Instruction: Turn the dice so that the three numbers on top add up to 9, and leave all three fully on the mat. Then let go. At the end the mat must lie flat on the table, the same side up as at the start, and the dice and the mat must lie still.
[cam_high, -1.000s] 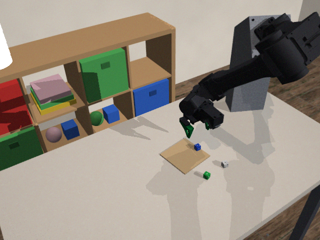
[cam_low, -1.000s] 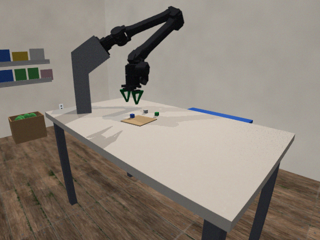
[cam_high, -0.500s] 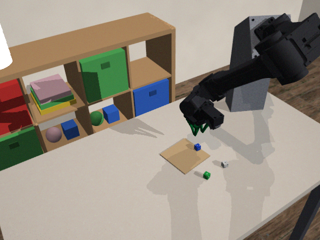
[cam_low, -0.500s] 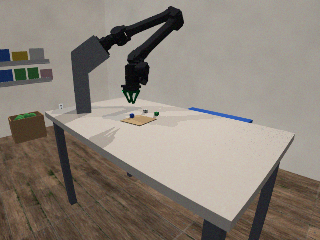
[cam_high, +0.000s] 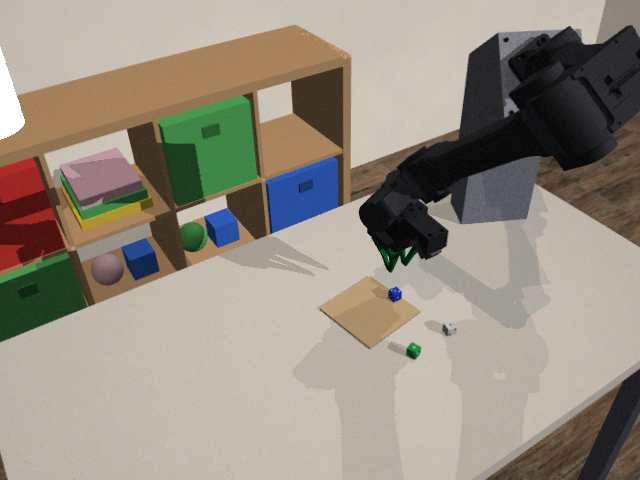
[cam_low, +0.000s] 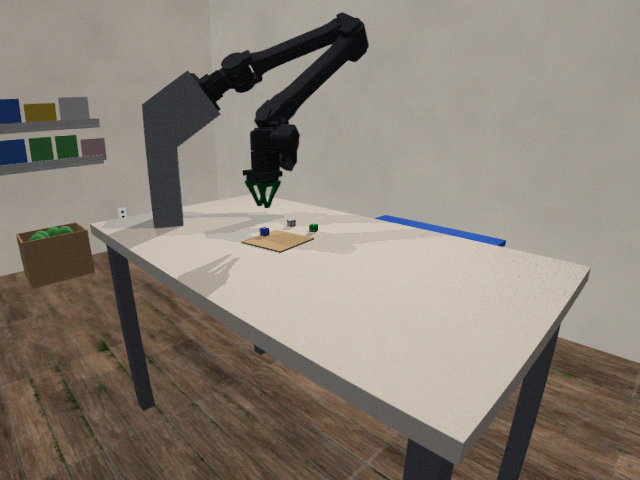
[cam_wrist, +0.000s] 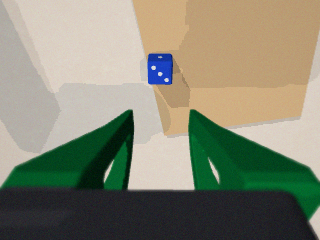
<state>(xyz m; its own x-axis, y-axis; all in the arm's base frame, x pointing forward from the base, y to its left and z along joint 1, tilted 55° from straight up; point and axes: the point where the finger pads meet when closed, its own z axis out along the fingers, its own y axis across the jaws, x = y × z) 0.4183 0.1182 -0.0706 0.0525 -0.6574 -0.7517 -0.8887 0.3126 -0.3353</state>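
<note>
Now: hand 80 mm above the blue die. The rest, counted from my hand: tan mat: 60 mm ahead, 90 mm below; green die: 50 mm ahead, 140 mm to the left, 80 mm below; white die: 40 mm behind, 120 mm to the left, 80 mm below.
</note>
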